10 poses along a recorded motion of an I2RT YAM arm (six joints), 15 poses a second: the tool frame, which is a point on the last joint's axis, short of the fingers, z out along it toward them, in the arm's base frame.
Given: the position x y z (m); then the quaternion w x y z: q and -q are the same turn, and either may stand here.
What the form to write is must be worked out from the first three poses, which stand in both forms.
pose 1, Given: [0.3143, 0.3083, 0.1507, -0.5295, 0.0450, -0.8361, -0.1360]
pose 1, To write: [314.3, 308.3, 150.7, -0.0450, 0.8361, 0.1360, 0.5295]
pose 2, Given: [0.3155, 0.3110, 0.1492, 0.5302, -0.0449, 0.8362, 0.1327]
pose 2, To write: [315.5, 311.0, 149.2, -0.0449, 0.8362, 0.1327, 0.5302]
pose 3, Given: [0.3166, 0.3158, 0.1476, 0.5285, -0.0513, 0.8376, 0.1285]
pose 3, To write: [316.6, 315.8, 147.6, -0.0513, 0.8376, 0.1285, 0.5285]
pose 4, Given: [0.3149, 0.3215, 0.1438, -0.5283, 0.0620, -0.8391, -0.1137]
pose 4, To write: [314.9, 321.5, 143.8, -0.0620, 0.8391, 0.1137, 0.5283]
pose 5, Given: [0.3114, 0.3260, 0.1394, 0.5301, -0.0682, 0.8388, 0.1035]
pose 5, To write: [311.4, 326.0, 139.4, -0.0682, 0.8388, 0.1035, 0.5301]
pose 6, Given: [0.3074, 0.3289, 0.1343, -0.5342, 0.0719, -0.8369, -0.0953]
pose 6, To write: [307.4, 328.9, 134.3, -0.0719, 0.8369, 0.0953, 0.5342]
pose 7, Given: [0.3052, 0.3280, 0.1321, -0.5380, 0.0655, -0.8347, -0.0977]
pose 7, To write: [305.2, 328.0, 132.1, -0.0655, 0.8347, 0.0977, 0.5380]
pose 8, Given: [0.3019, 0.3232, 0.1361, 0.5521, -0.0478, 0.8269, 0.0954]
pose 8, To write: [301.9, 323.2, 136.1, -0.0478, 0.8269, 0.0954, 0.5521]
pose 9, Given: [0.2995, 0.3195, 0.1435, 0.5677, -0.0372, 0.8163, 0.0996]
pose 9, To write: [299.5, 319.5, 143.5, -0.0372, 0.8163, 0.0996, 0.5677]
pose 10, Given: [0.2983, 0.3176, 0.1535, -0.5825, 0.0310, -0.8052, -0.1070]
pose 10, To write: [298.3, 317.6, 153.5, -0.0310, 0.8052, 0.1070, 0.5825]
